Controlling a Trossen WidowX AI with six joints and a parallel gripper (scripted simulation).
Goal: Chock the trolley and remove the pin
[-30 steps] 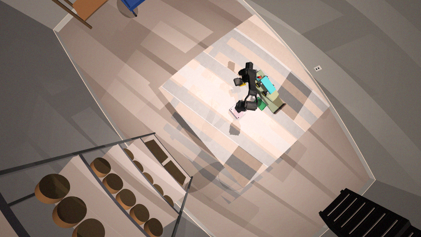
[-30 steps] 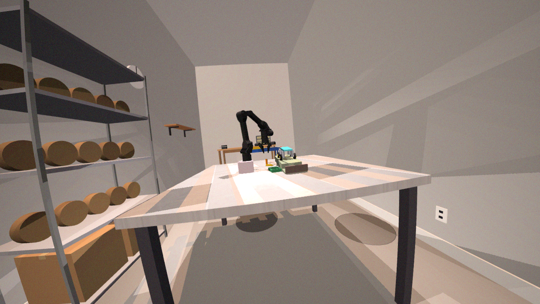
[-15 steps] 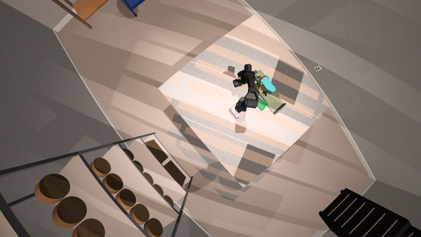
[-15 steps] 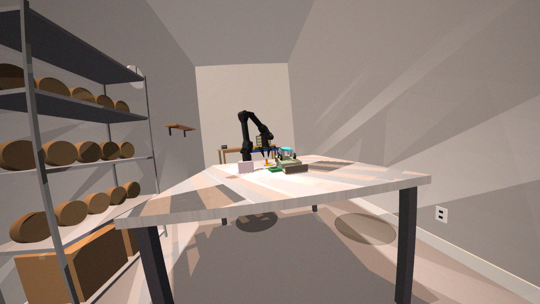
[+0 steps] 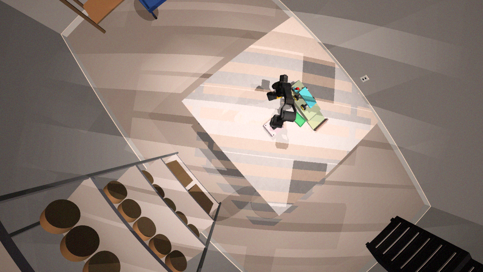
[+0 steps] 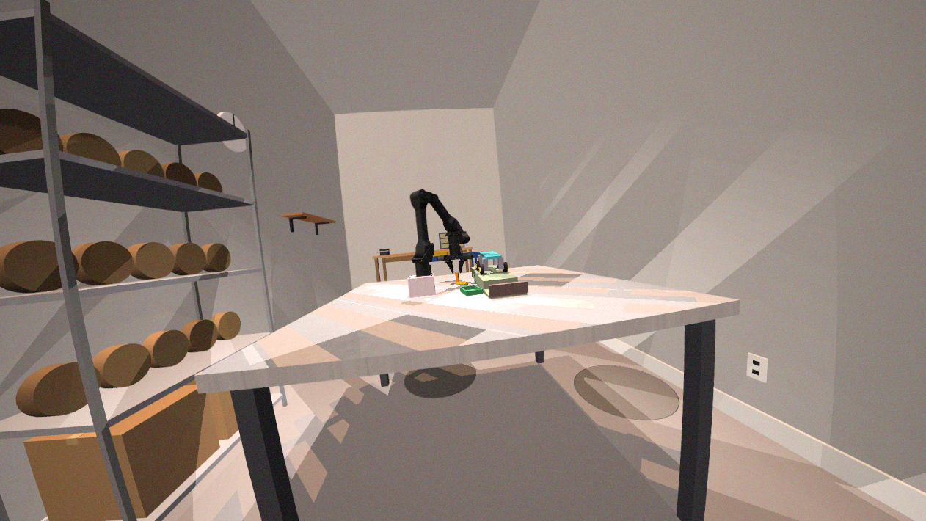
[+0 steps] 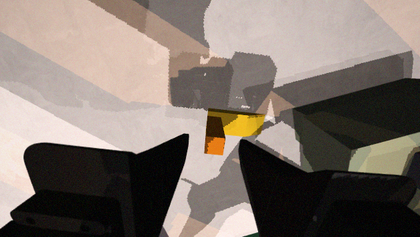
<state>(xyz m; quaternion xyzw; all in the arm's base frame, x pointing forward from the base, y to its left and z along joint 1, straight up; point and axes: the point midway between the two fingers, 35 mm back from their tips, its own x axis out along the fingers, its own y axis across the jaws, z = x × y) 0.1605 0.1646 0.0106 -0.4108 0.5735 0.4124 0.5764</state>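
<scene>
My gripper tip is now 4 cm above the yellow chock, 2 cm short of it and 1 cm to the left of it. Round my gripper tip: green tray: 26 cm to the right, 7 cm below, 5 cm ahead; then trolley: 16 cm ahead, 15 cm to the right, 5 cm above; then stop pin: 14 cm ahead, 7 cm above, 4 cm to the right.
</scene>
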